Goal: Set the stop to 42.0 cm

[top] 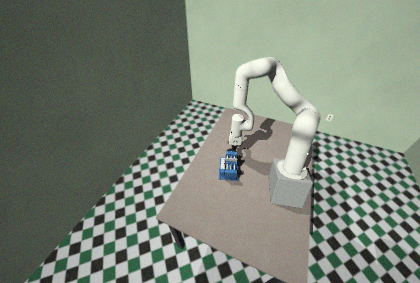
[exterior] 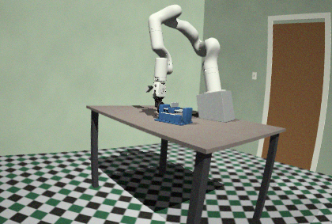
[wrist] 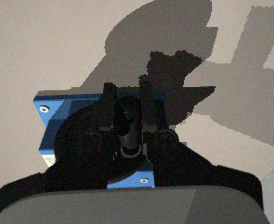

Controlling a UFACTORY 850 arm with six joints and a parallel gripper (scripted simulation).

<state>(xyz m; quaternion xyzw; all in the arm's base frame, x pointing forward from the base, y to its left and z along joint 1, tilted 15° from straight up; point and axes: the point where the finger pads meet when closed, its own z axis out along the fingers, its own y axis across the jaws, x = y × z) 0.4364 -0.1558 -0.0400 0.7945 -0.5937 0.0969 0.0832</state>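
My gripper is now 10 mm past the stop block and 150 mm to the right of it.
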